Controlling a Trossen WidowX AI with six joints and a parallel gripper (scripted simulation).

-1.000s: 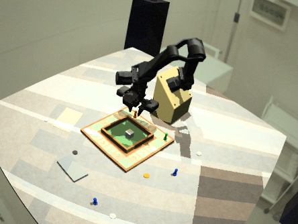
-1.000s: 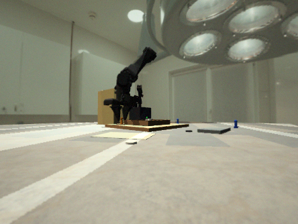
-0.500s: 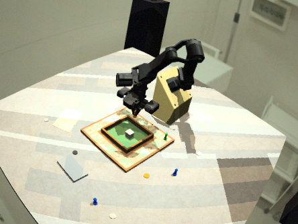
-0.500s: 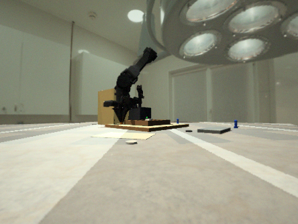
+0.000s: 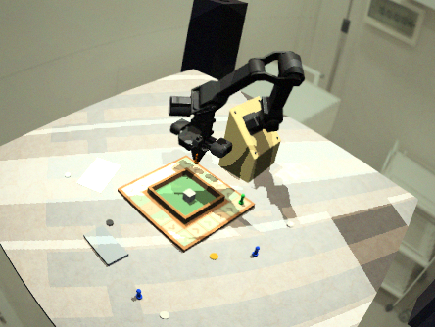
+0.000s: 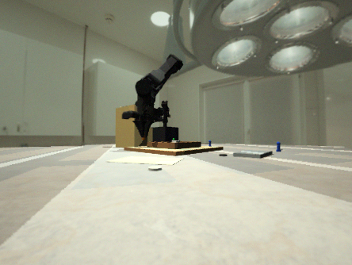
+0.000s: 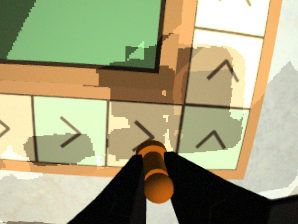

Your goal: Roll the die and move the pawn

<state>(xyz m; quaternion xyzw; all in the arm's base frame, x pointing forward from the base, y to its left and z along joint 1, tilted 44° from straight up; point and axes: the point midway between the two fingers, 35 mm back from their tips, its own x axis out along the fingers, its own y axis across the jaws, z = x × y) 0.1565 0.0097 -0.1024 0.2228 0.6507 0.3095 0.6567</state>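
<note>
Now: gripper tip 11 cm short of the white die, 8 cm to the right of it and 2 cm above it. Also, from my gripper tip: green pawn: 18 cm to the left, 2 cm below; then orange pawn: 1 cm above; then green tray: 11 cm ahead, 6 cm to the left, 4 cm below.
</note>
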